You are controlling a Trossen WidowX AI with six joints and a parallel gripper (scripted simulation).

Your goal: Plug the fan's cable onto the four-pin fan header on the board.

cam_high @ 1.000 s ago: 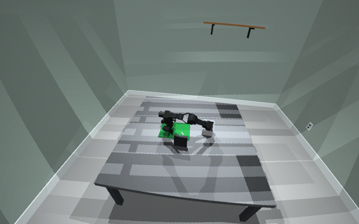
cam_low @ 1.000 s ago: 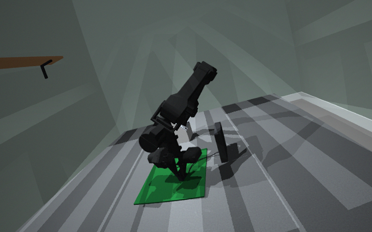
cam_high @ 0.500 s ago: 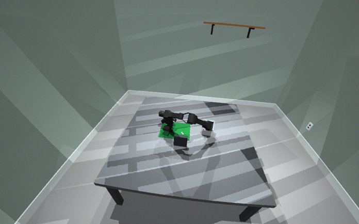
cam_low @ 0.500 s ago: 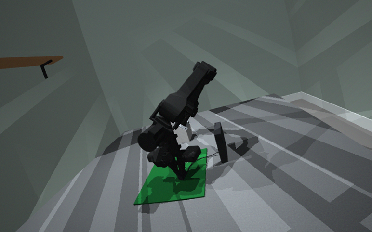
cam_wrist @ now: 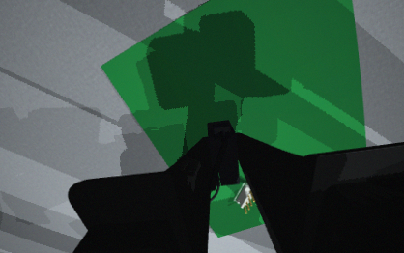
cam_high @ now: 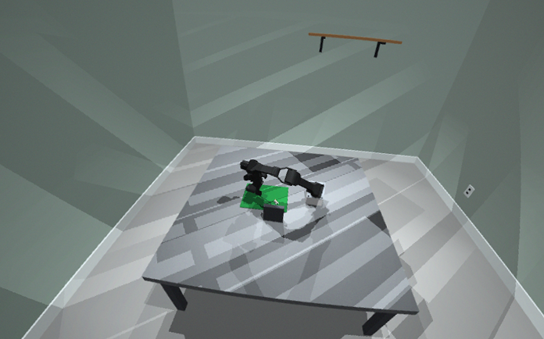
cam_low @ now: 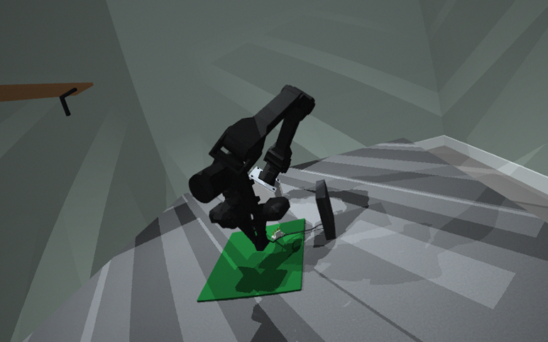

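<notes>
My gripper tip is 9 cm above the green board, 5 cm past it and 4 cm to the left of it. From my gripper tip the other things lie so: black fan: 15 cm to the left, 13 cm behind, 1 cm below; black plug: 1 cm behind.
</notes>
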